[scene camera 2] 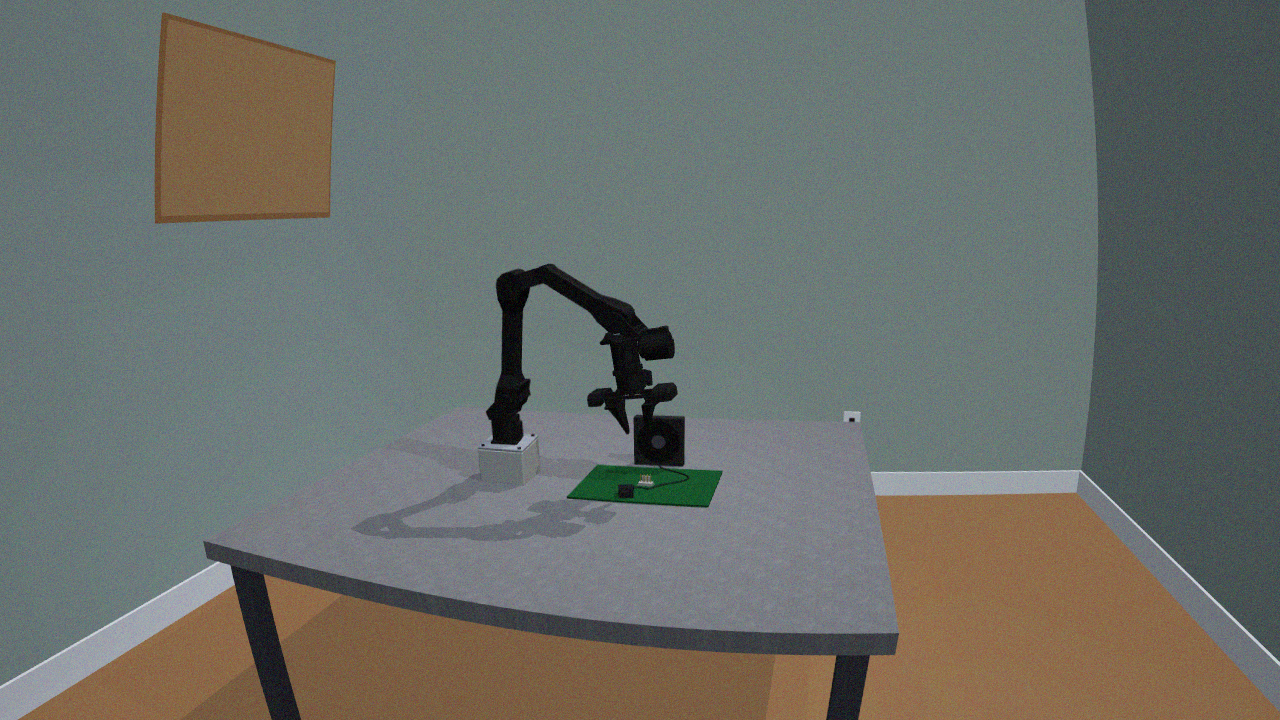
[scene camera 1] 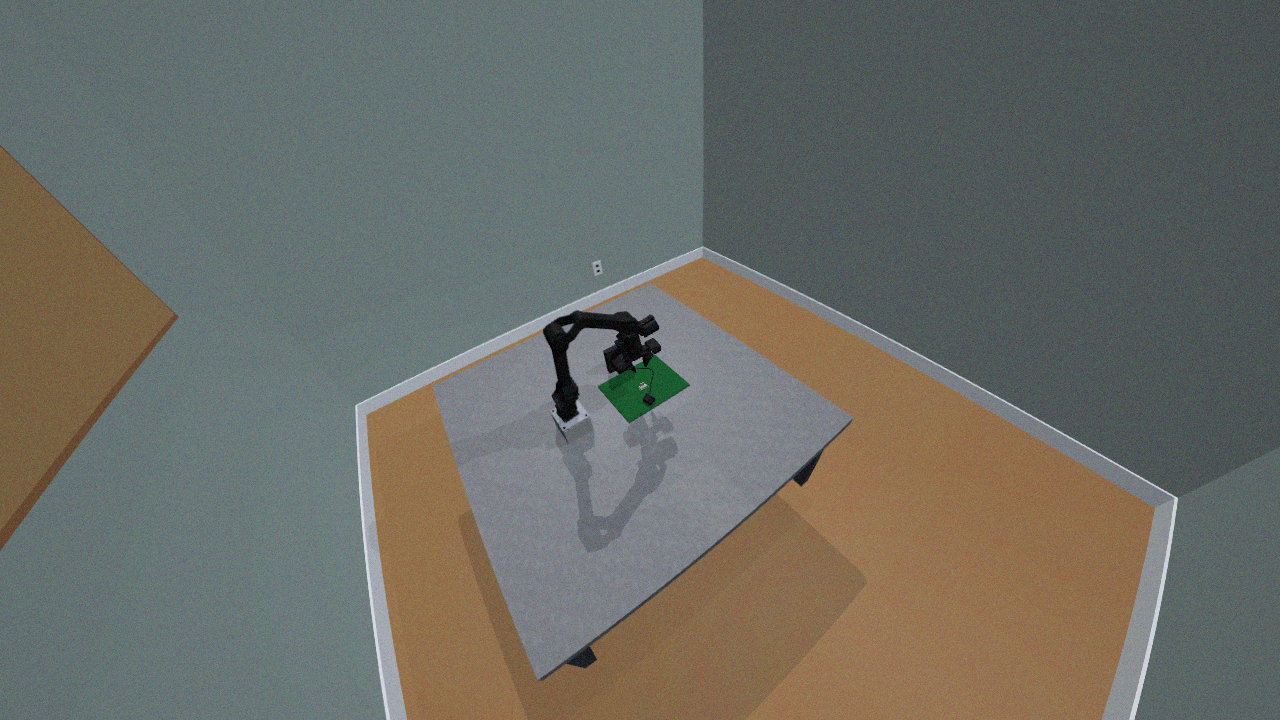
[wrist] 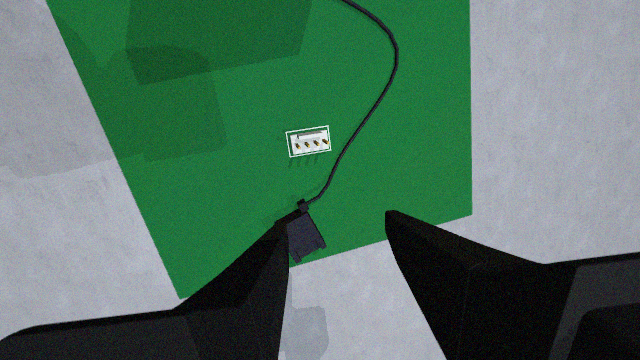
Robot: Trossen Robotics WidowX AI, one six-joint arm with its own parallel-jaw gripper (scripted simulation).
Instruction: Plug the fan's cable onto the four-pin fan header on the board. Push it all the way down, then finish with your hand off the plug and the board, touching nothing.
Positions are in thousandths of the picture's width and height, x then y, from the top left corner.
Labels:
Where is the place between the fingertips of my gripper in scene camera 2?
At 499, 602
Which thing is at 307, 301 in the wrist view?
A green board.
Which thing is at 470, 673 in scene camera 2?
A green board.

